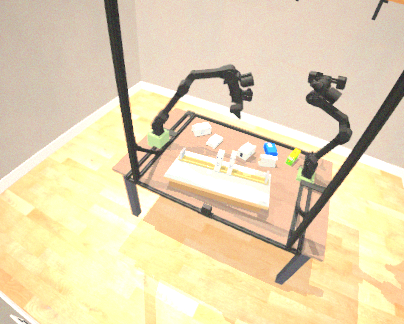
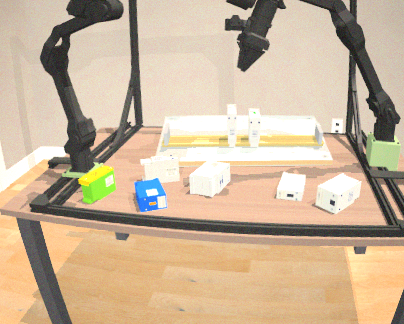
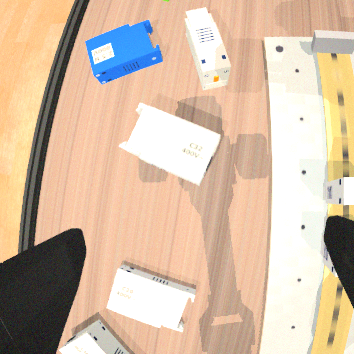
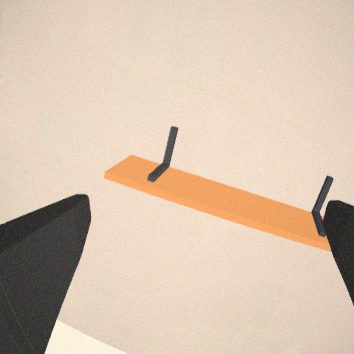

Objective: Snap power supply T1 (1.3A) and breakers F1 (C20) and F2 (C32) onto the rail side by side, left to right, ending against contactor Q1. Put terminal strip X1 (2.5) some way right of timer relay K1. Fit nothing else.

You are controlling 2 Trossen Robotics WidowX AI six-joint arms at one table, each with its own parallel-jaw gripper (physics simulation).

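Seen in the pictures: left gripper, fingertip midpoint: [image 1: 241, 114] [image 2: 240, 69] [image 3: 207, 236]; right gripper, fingertip midpoint: [image 1: 331, 75] [image 4: 212, 211]; left arm's base at its link origin: [image 1: 158, 132] [image 2: 384, 138]; right arm's base at its link origin: [image 1: 306, 174] [image 2: 82, 168].
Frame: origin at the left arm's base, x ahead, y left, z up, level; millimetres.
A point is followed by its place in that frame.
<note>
Left gripper [image 1: 237, 114] @(x 443, y 183, z 214 mm) [image 2: 243, 68] @(x 443, y 183, z 214 mm) [image 3: 207, 227] @(x 443, y 183, z 214 mm) is open above the table, with nothing between its fingers. Right gripper [image 1: 328, 78] @(x 801, y 471, z 464 mm) [image 4: 209, 202] @(x 801, y 471, z 464 mm) is open and empty, raised high. Breaker F2 marked C32 [image 1: 246, 151] @(x 522, y 214, z -48 mm) [image 2: 210, 178] @(x 500, y 298, z -47 mm) [image 3: 172, 144] @(x 510, y 240, z -45 mm) and breaker F1 marked C20 [image 1: 214, 141] @(x 300, y 207, z -72 mm) [image 2: 291, 186] @(x 294, y 255, z -72 mm) [image 3: 145, 300] @(x 295, y 228, z -72 mm) lie on the table. A white-grey box [image 1: 201, 129] @(x 179, y 239, z -48 mm) [image 2: 339, 193] @(x 170, y 329, z -45 mm) [image 3: 87, 342] @(x 208, y 292, z -45 mm), its label unclear, lies beside C20. Two upright modules [image 1: 219, 161] @(x 445, y -32, z 22 mm) [image 2: 254, 127] @(x 427, y 32, z 11 mm), [image 1: 232, 163] @(x 514, y -13, z 31 mm) [image 2: 231, 125] @(x 496, y 50, z 18 mm) stand apart on the rail [image 1: 196, 162] @(x 316, y -54, z -42 mm) [image 2: 200, 141] @(x 601, y 36, z -45 mm); their labels are unreadable. Which part is X1 cannot be read.
A blue box [image 1: 270, 148] @(x 642, y 351, z -60 mm) [image 2: 150, 195] @(x 626, y 395, z -62 mm) [image 3: 125, 52] @(x 633, y 345, z -60 mm), a white module [image 1: 267, 160] @(x 663, y 213, z -45 mm) [image 2: 161, 169] @(x 653, y 248, z -57 mm) [image 3: 206, 45] @(x 650, y 228, z -31 mm) and a green block with yellow top [image 1: 293, 157] @(x 798, y 325, z -34 mm) [image 2: 98, 185] @(x 781, y 386, z -56 mm) lie behind the mounting board [image 1: 215, 186] @(x 497, y -163, z -25 mm) [image 3: 287, 200] @(x 478, y 74, z -74 mm). Black frame posts [image 1: 122, 90] @(x 96, y -320, z 457 mm) surround the table.
</note>
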